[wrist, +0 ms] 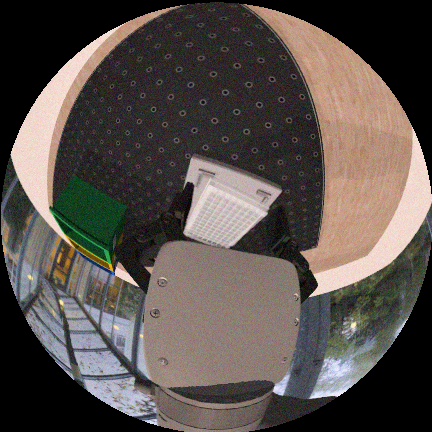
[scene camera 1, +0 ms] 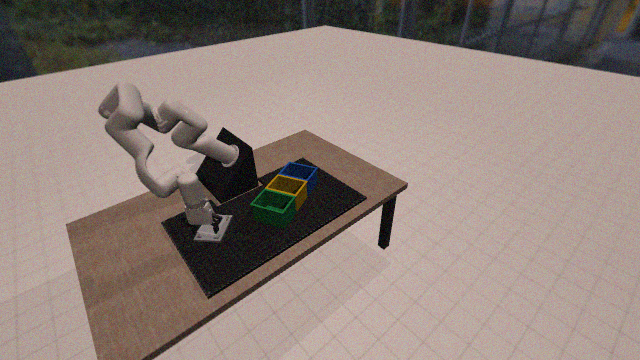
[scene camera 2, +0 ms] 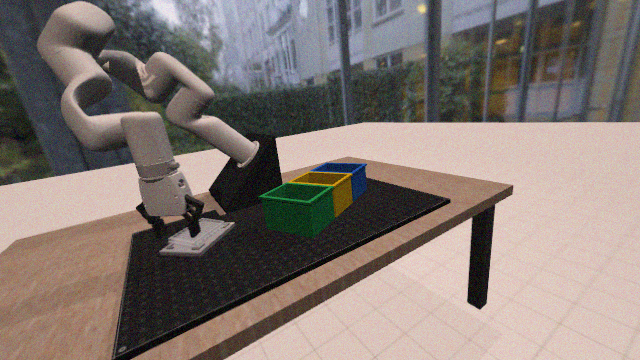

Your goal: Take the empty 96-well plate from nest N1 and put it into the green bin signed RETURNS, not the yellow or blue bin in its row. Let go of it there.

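Note:
The white 96-well plate lies on the pale nest at the left of the black mat. In the wrist view it looks slightly askew to the nest; whether it sits flat is not clear. My gripper is open, pointing down low over the nest, with one finger on each side of the plate and nothing held. Its body hides the plate's near end in the wrist view. The green bin stands apart from the nest; its sign is not readable.
The yellow bin and then the blue bin stand in a row behind the green one. The black arm mount stands behind the mat on the wooden table.

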